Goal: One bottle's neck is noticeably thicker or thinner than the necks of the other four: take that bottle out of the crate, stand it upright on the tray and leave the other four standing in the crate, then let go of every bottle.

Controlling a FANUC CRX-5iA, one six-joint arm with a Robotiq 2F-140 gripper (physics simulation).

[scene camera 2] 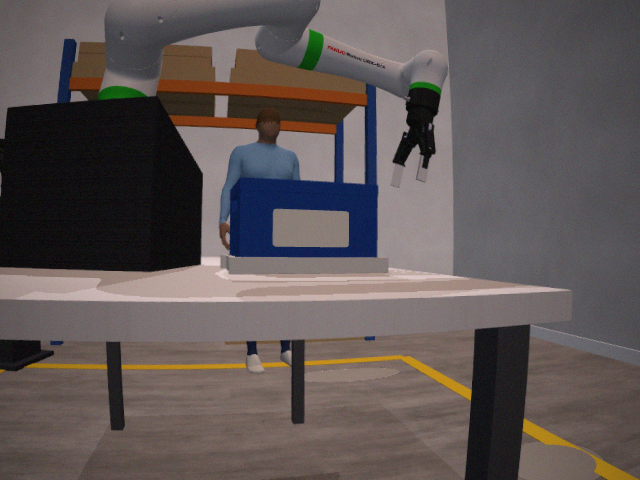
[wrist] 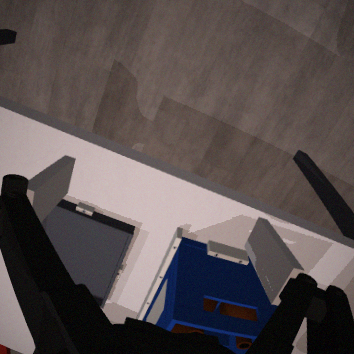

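Seen in the pictures: gripper, between the fingertips: (scene camera 2: 407,183) (wrist: 164,205); arm's base, origin of its link: (scene camera 2: 118,135).
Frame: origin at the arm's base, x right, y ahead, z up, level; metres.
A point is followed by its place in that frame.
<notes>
The blue crate (scene camera 2: 251,227) {y 0.326, x 0.134, z -0.210 m} (wrist: 215,280) {y 0.538, x -0.044, z -0.210 m} stands on the table, with a pale label on one side. In the wrist view, brown bottle glass shows through its hand opening, and a bottle top (wrist: 243,345) {y 0.507, x 0.035, z -0.131 m} shows at the bottom edge; the other necks are cut off or hidden, so neck thickness cannot be compared. A dark grey tray (wrist: 90,250) {y 0.382, x -0.231, z -0.289 m} lies beside the crate, partly behind a finger; it does not show in the scene view. My gripper (scene camera 2: 409,172) {y 0.707, x -0.235, z -0.068 m} (wrist: 164,205) {y 0.707, x -0.235, z -0.068 m} is open and empty, tilted, above and to the right of the crate in the scene view.
Pale brackets (scene camera 2: 307,265) {y 0.429, x 0.118, z -0.279 m} (wrist: 227,251) {y 0.555, x -0.026, z -0.275 m} border the crate's base. A large black block (scene camera 2: 77,191) {y -0.019, x 0.134, z -0.143 m} stands on the table (scene camera 2: 289,317) {y 0.406, x 0.518, z -0.309 m} (wrist: 165,192) {y 0.585, x -0.181, z -0.294 m} at the left. A person (scene camera 2: 263,160) in light blue stands behind the table, near a rack with boxes.
</notes>
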